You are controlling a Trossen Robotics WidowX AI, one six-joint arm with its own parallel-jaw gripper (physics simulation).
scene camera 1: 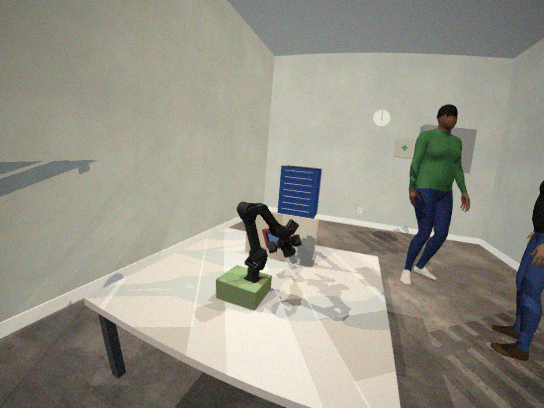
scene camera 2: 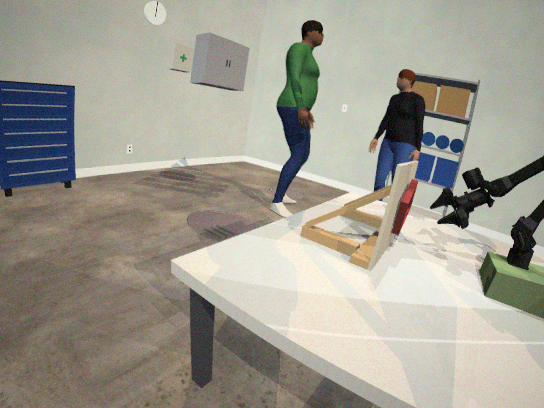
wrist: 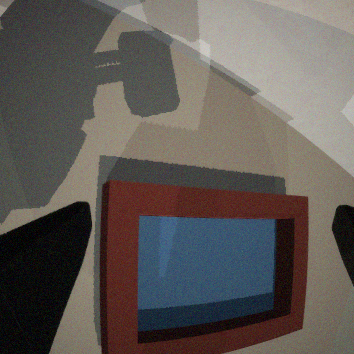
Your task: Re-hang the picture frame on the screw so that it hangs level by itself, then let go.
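Observation:
The picture frame [scene camera 1: 265, 237] [scene camera 2: 406, 207] [wrist: 120, 265], red with a blue picture, is at the face of the upright beige board [scene camera 1: 310, 228] [scene camera 2: 391, 215] [wrist: 235, 130]. In the first scene view the arm partly hides it. In the wrist view its upper edge slopes slightly and its lower edge is partly cut off. The screw does not show, and whether the frame hangs on it cannot be told. My gripper [scene camera 1: 281, 248] [scene camera 2: 436, 215] [wrist: 218, 217] is open and empty, in front of the board and apart from it. In the wrist view its fingers appear on either side of the frame.
Wooden struts [scene camera 2: 330, 240] brace the board from behind on the white table [scene camera 1: 300, 360] [scene camera 2: 300, 310]. The arm stands on a green block [scene camera 1: 242, 290] [scene camera 2: 515, 285]. Two people and a blue drawer cabinet [scene camera 1: 299, 192] [scene camera 2: 37, 135] are beyond the table. The arm's shadow falls on the board.

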